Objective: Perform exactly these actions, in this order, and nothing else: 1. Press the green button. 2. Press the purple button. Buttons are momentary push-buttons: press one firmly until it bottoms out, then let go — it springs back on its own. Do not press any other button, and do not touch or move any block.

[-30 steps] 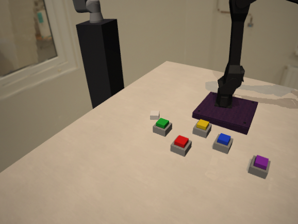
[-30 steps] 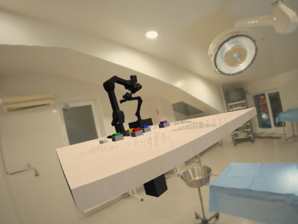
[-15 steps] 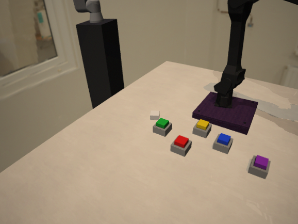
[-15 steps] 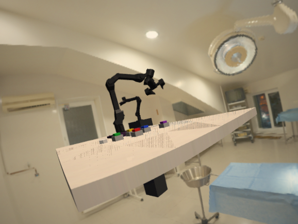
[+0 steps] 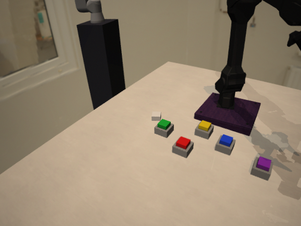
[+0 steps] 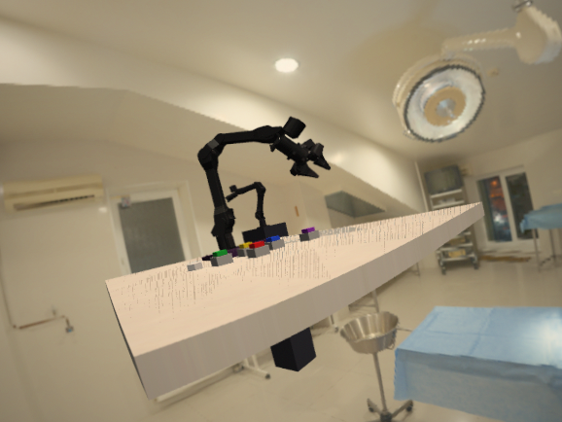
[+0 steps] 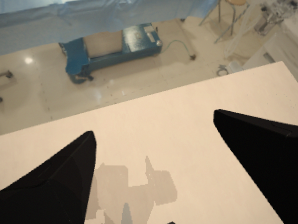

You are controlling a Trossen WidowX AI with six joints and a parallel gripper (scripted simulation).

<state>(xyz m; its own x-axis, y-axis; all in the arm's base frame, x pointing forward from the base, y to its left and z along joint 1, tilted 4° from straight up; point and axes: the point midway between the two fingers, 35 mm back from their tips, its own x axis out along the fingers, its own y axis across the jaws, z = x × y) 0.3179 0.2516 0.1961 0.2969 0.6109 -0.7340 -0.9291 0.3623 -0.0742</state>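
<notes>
Right now the green button is 110 mm behind my gripper tip, 450 mm to the right of it and 190 mm below it. Also, from my gripper tip: blue button 90 mm behind, 250 mm to the right, 190 mm below; then yellow button 140 mm behind, 320 mm to the right, 190 mm below; then purple button 30 mm behind, 140 mm to the right, 190 mm below.
</notes>
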